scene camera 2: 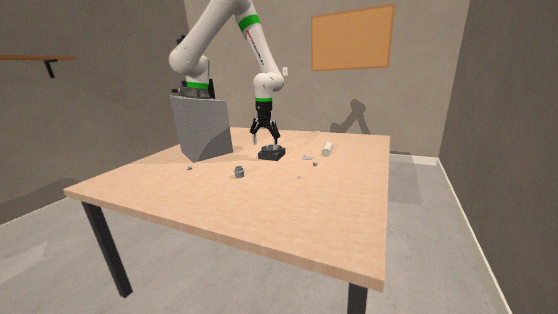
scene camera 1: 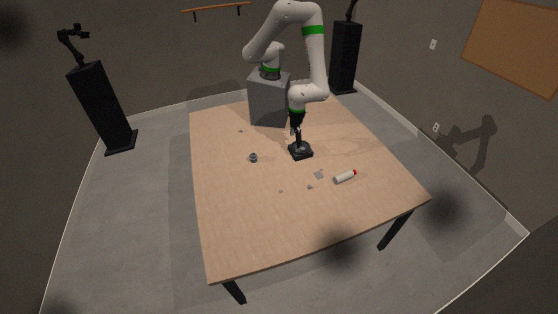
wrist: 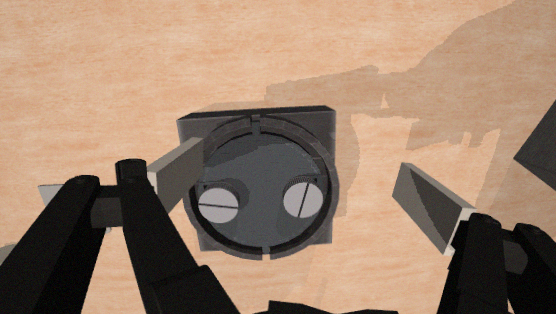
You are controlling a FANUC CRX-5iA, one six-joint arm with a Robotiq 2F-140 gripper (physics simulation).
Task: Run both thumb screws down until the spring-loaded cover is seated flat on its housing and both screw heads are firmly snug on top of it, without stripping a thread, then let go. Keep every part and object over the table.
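Places are measured from the arm's base along level axes (x right, y back, z down), in centimetres.
Pixels of known places: gripper, fingertip midpoint: (scene camera 2: 264, 146) (scene camera 1: 294, 143) (wrist: 301, 168); arm's base, origin of the base link: (scene camera 2: 197, 98) (scene camera 1: 270, 75).
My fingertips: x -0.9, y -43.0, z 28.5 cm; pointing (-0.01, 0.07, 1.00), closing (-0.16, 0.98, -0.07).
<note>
Ahead of a thing's pixels: the offset from my fingertips to its top centre.
The dark square housing {dx -2.7, dy -3.0, dz +1.2 cm} (scene camera 1: 301, 156) (scene camera 2: 270, 155) (wrist: 322, 122) stands on the table with a round slotted rim. Inside the rim lies the grey round cover {dx -2.7, dy -3.0, dz +1.4 cm} (wrist: 260, 165). Two thumb screws with pale slotted heads stand in it: the left screw {dx -2.7, dy -6.2, dz +0.2 cm} (wrist: 218, 205) has a nearly level slot, the right screw {dx -2.7, dy +0.2, dz +0.3 cm} (wrist: 303, 200) a steep one. Knurled sides show below both heads; whether the cover is seated flat cannot be told. My gripper (scene camera 1: 296, 138) (scene camera 2: 265, 141) (wrist: 301, 168) is open and empty above the housing. In the wrist view its left finger overlaps the rim and its right finger is over table.
The grey robot pedestal (scene camera 1: 269, 102) (scene camera 2: 202, 130) (wrist: 542, 150) stands beside the work area. On the table lie a white bottle {dx -18.0, dy -33.3, dz +1.8 cm} (scene camera 1: 344, 176) (scene camera 2: 327, 149), a flat plate {dx -5.0, dy -24.6, dz +6.5 cm} (scene camera 1: 318, 174) (scene camera 2: 308, 157), a dark round part {dx +27.2, dy +1.1, dz +1.9 cm} (scene camera 1: 253, 158) (scene camera 2: 239, 172) and several small parts.
</note>
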